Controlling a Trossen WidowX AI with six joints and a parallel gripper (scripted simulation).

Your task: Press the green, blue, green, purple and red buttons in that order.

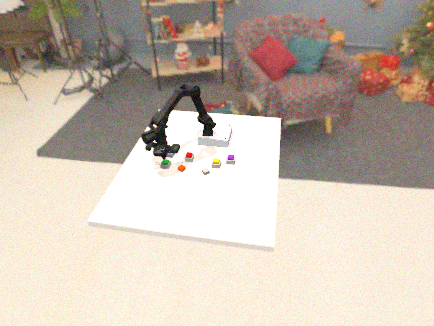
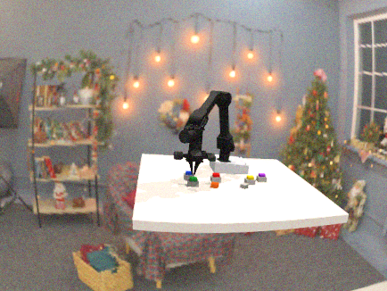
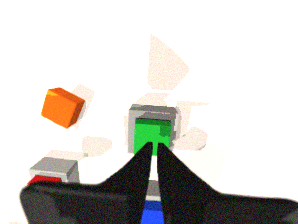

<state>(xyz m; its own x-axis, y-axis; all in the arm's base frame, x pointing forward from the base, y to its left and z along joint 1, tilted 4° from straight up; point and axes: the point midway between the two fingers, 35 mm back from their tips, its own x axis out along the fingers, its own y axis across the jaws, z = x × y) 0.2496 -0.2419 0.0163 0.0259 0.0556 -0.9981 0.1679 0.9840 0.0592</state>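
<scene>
The green button lies 2 cm below my gripper tip. Also, from my gripper tip: blue button (11 cm behind, 2 cm below, 1 cm to the left); then red button (14 cm to the left, 6 cm behind, 2 cm below); then orange block (10 cm to the left, 4 cm below, 3 cm ahead).
</scene>
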